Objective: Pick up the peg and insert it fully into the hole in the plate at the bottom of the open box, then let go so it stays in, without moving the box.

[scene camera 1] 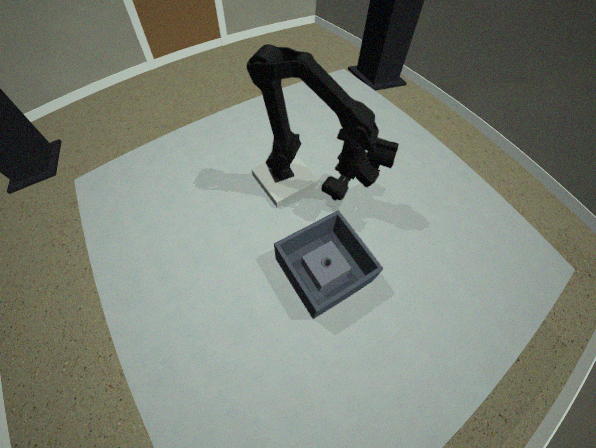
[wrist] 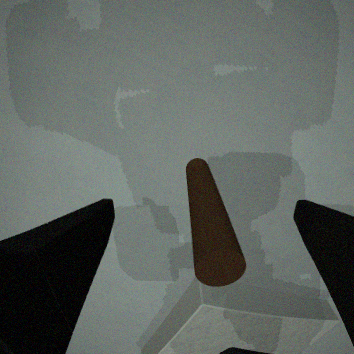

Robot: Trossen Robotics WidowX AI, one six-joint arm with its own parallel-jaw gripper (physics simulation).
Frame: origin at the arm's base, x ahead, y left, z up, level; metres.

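Seen in the pictures: gripper, between the fingertips: (wrist: 206, 209); arm's base, origin of its link: (scene camera 1: 281, 172).
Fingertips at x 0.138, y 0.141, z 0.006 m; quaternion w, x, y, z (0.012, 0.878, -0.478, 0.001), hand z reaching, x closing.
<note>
Offsets run from my fingertips to a thing's top centre. Level surfaces: height alone.
The brown peg {dx +0.005, dy +0.006, dz +0.045 m} (wrist: 214, 227) stands upright on the white table in the wrist view, its wide top end toward the camera. It does not show in scene camera 1, where the gripper is in front of its place. My gripper (scene camera 1: 353, 189) (wrist: 206, 209) is open and points down, with one finger on each side of the peg in the wrist view and a gap on both sides. The open grey box {dx +0.199, dy -0.155, dz +0.063 m} (scene camera 1: 295, 281) stands in front of the arm. The pale plate {dx +0.199, dy -0.155, dz +0.026 m} (scene camera 1: 337, 271) lies at its bottom, with the round hole (scene camera 1: 326, 262) near the plate's middle.
The arm's pale base block (scene camera 1: 278, 194) (wrist: 200, 332) is behind and left of the box, close to the gripper. The box walls rise around the plate. The white table {dz -0.035 m} (scene camera 1: 210, 350) extends on all sides of the box. Dark pillars (scene camera 1: 385, 45) stand beyond the table.
</note>
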